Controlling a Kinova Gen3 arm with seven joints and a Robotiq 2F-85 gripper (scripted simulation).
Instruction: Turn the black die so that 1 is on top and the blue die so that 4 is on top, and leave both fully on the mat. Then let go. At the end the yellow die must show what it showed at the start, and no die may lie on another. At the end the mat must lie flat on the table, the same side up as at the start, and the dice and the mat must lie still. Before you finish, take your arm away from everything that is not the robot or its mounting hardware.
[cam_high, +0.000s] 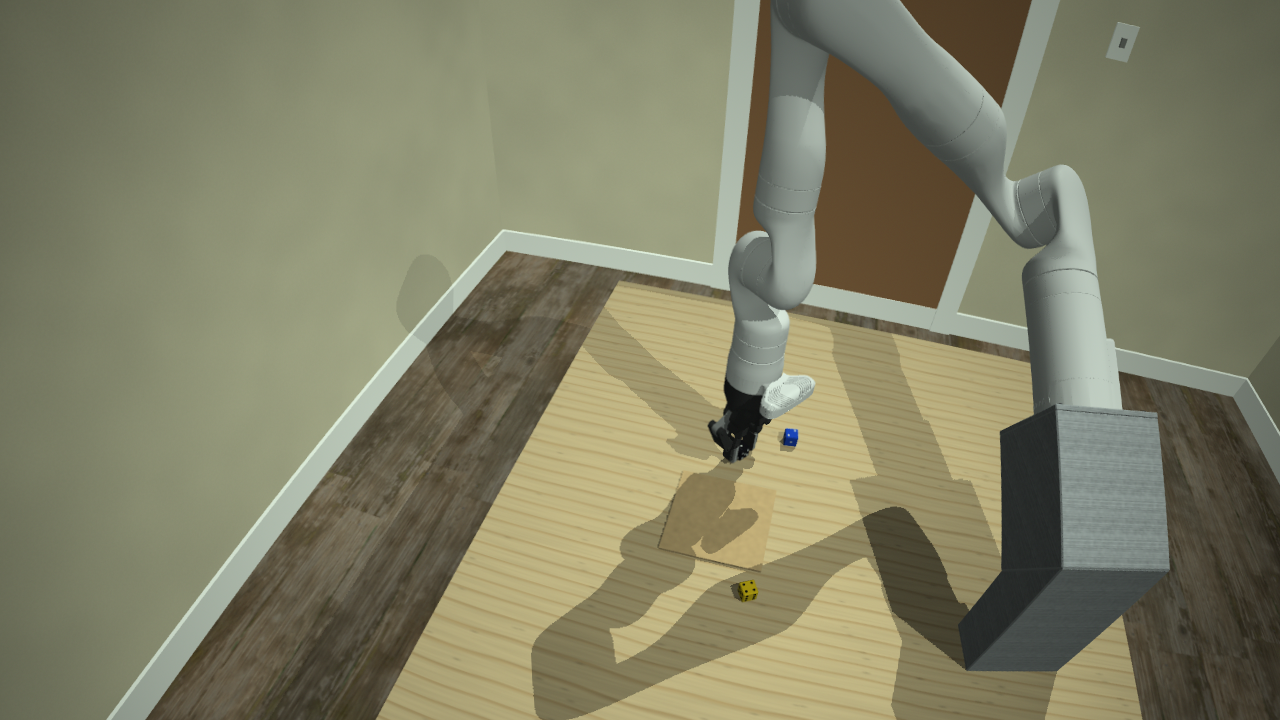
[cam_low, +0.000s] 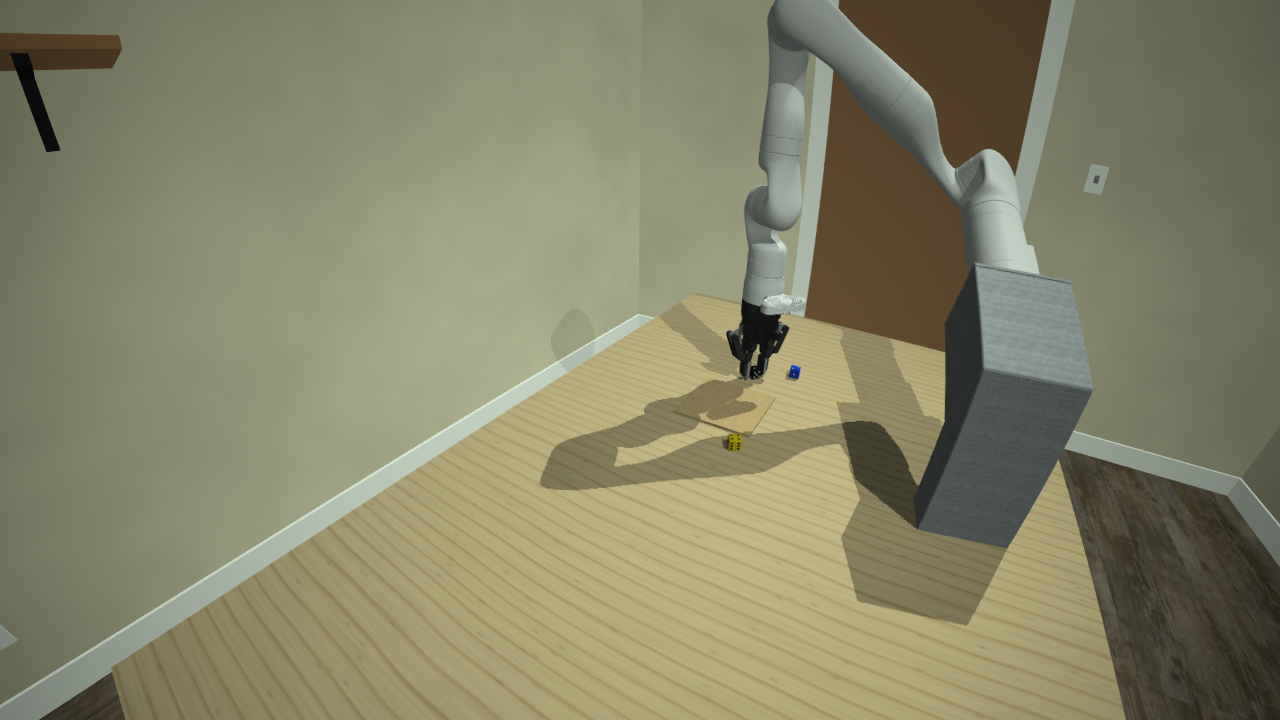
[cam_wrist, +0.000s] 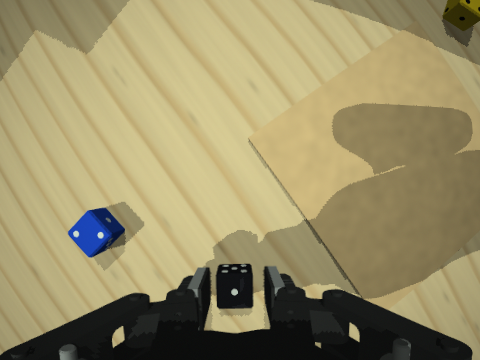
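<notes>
Right now my hand is 10 mm above the black die. Round my hand: yellow die 240 mm to the left, 30 mm behind, 10 mm below; tan mat 120 mm to the left, 20 mm below, 20 mm ahead; blue die 80 mm behind, 40 mm to the right, 10 mm below.
</notes>
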